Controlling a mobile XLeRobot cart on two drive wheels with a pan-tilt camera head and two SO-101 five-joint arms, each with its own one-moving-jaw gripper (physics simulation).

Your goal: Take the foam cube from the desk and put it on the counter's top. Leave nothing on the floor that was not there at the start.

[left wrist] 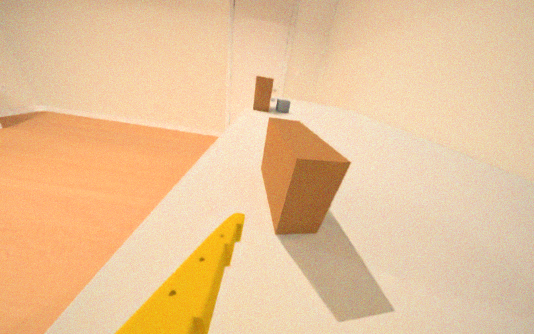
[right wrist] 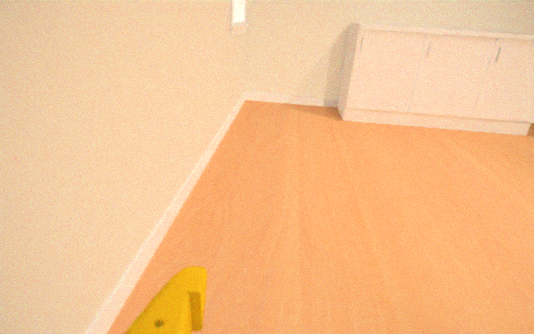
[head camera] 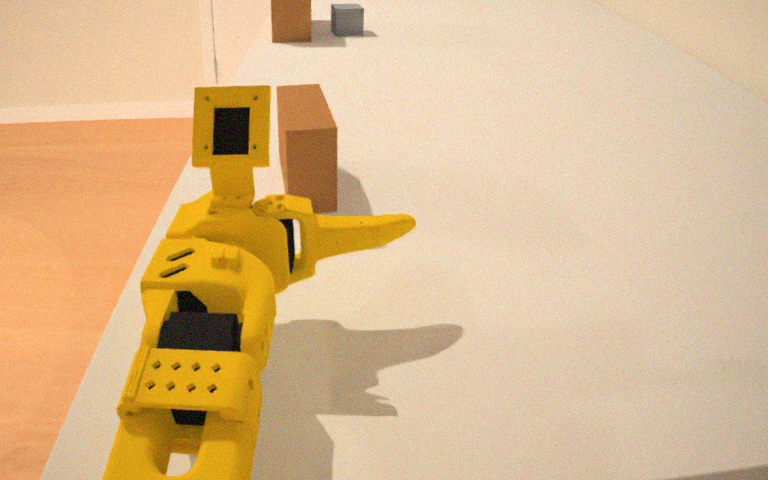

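Observation:
The foam cube, a small grey cube (head camera: 347,20) (left wrist: 283,106), stands far off on the pale desk (head camera: 538,237) (left wrist: 425,215), right of the farther brown block. My left gripper (head camera: 362,233) (left wrist: 238,225) is open and empty over the desk, well short of the cube. Its moving jaw sticks out to the right in the head view and is out of the left wrist view. My right gripper (right wrist: 200,280) is open and empty above the floor, with one jaw showing. A low white cabinet with a flat top (right wrist: 430,75), possibly the counter, stands far off in the right wrist view.
A tall brown block (head camera: 311,169) (left wrist: 312,195) stands close beyond the left gripper. A second brown block (head camera: 291,21) (left wrist: 263,94) stands beside the cube. The desk's edge drops to the orange floor (head camera: 73,226) (left wrist: 90,200) (right wrist: 350,225) at left. Walls run behind.

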